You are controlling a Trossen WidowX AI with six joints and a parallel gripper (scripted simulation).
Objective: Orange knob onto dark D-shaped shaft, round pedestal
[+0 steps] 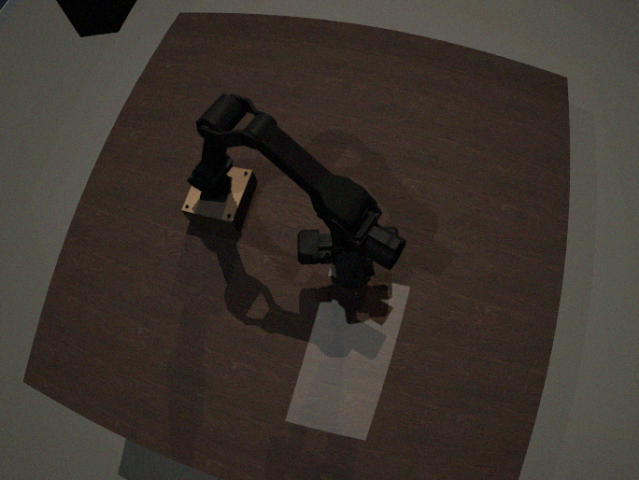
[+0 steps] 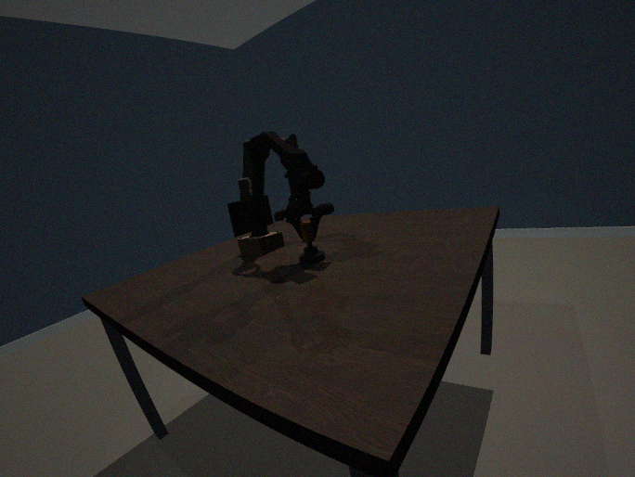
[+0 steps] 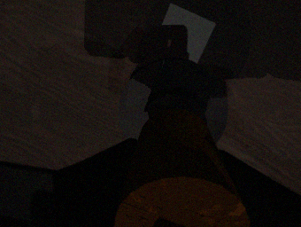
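Right now my gripper tip is 20 mm below the orange knob. From my gripper tip the other things lie so: round pedestal 40 mm below.
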